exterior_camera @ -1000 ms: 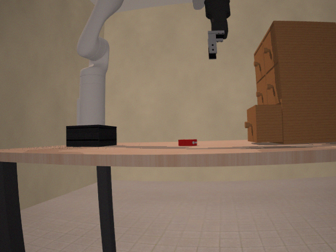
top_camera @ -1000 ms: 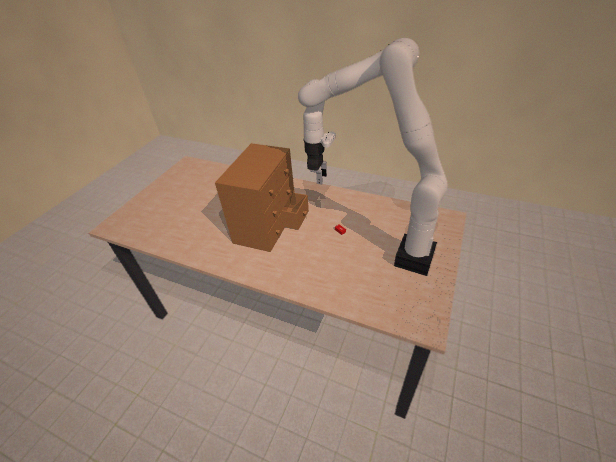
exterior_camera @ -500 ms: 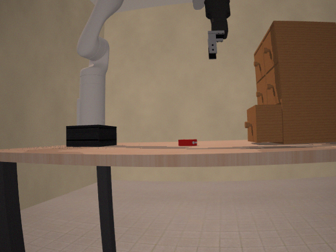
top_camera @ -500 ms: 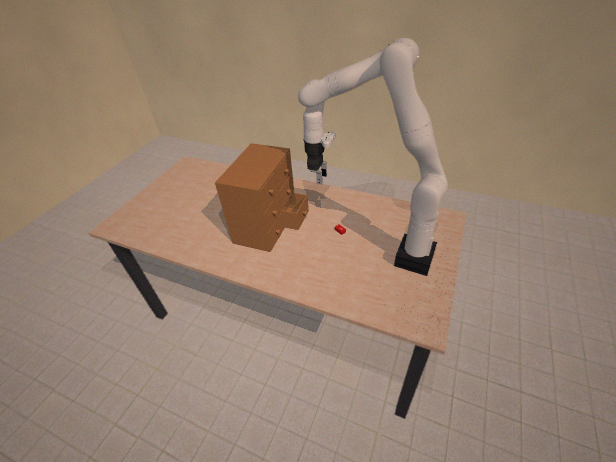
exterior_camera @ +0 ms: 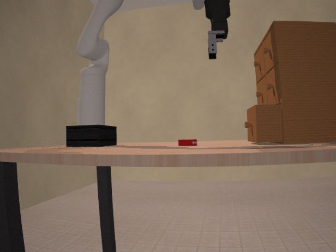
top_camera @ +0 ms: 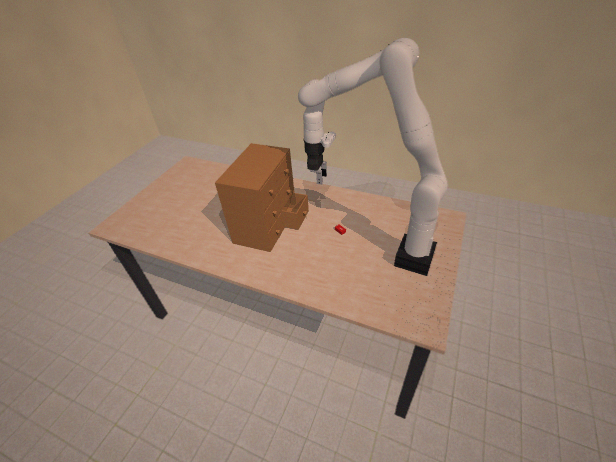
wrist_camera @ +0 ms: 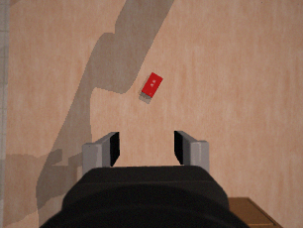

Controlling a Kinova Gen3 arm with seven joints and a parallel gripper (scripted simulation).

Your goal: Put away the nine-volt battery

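The nine-volt battery lies 7 cm behind my hand, 1 cm to the left of it and 26 cm below it.
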